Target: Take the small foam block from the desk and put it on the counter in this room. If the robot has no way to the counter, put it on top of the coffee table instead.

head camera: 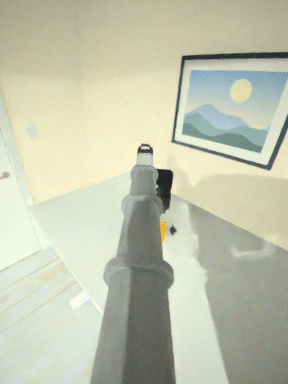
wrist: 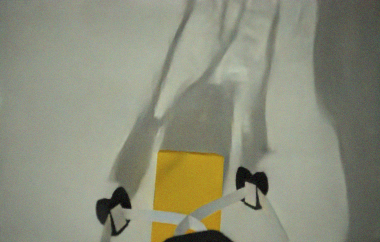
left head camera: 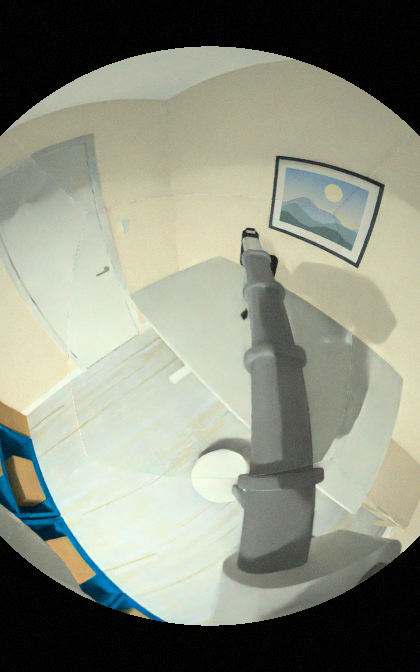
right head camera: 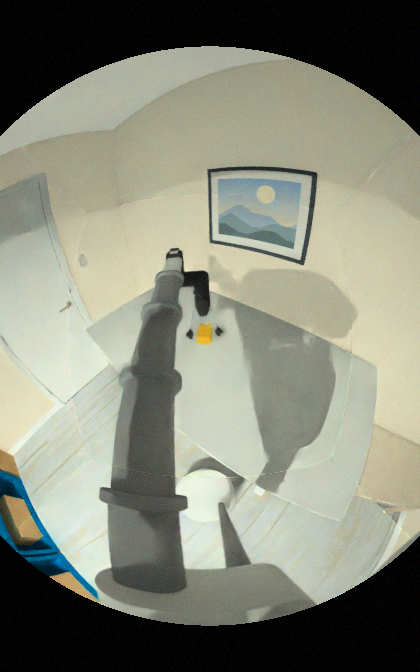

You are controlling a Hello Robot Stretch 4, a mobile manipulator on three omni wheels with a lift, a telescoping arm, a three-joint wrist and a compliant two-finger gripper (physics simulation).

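Frame: origin at the robot's base, x ahead, y left, z up, level; millimetres.
Seen in the pictures: gripper, fingertip midpoint: (wrist: 183, 190).
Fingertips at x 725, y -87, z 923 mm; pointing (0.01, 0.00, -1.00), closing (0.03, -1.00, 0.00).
Note:
A point is followed by its place in that frame.
The small foam block (head camera: 163, 231) @(z 968, x 693, y -105 mm) (right head camera: 204, 334) (wrist: 188, 185) @(z 968, x 739, y -92 mm) is yellow and stands on the pale desk (head camera: 75, 220) @(z 923, x 784, y 337 mm) (left head camera: 185, 305) (right head camera: 215, 390) (wrist: 65, 100) @(z 923, x 838, y 28 mm). My gripper (right head camera: 204, 332) (wrist: 183, 190) @(z 923, x 725, y -88 mm) is open, pointing down over the block. In the wrist view one dark fingertip is on each side of the block, with a gap on both sides. The lower end of the block is hidden by the gripper body in the wrist view. In the head camera view the arm hides part of the block. The counter and the coffee table cannot be made out.
A framed picture (head camera: 227, 107) @(z 1480, x 987, y -372 mm) (left head camera: 325, 210) (right head camera: 262, 215) hangs on the wall behind the desk. A round white stool (left head camera: 220, 475) (right head camera: 206, 495) stands at the desk's front edge. A blue shelf with boxes (left head camera: 52, 505) is at the lower left. A door (left head camera: 55, 250) is at the left.

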